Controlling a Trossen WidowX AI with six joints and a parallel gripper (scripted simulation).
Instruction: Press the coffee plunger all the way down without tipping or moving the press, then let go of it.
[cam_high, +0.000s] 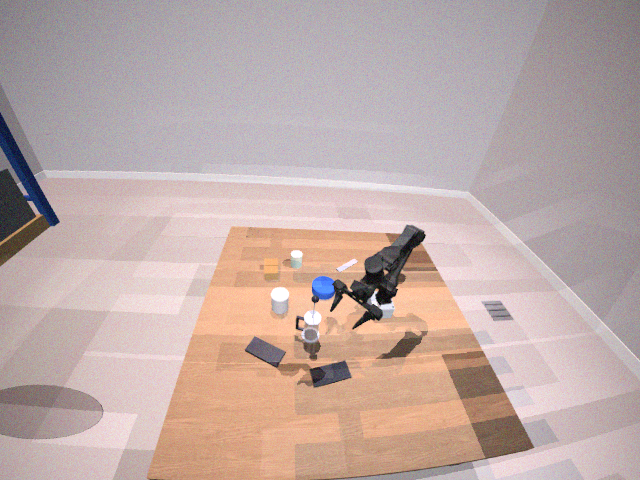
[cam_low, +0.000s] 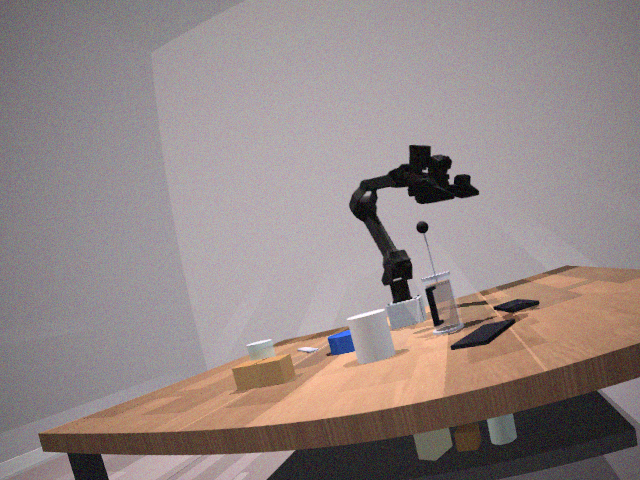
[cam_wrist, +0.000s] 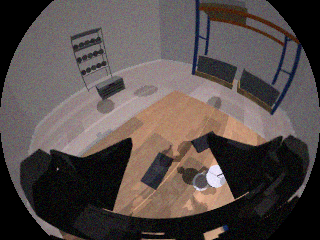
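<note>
Now: gripper tip 18 cm above the glass coffee press, 14 cm to the left of it and 7 cm short of it. Also, from my gripper tip: white cylinder 31 cm to the right, 25 cm below, 17 cm ahead; tan box 54 cm to the right, 28 cm below, 19 cm ahead; blue block 38 cm to the right, 28 cm below, 6 cm behind.
</note>
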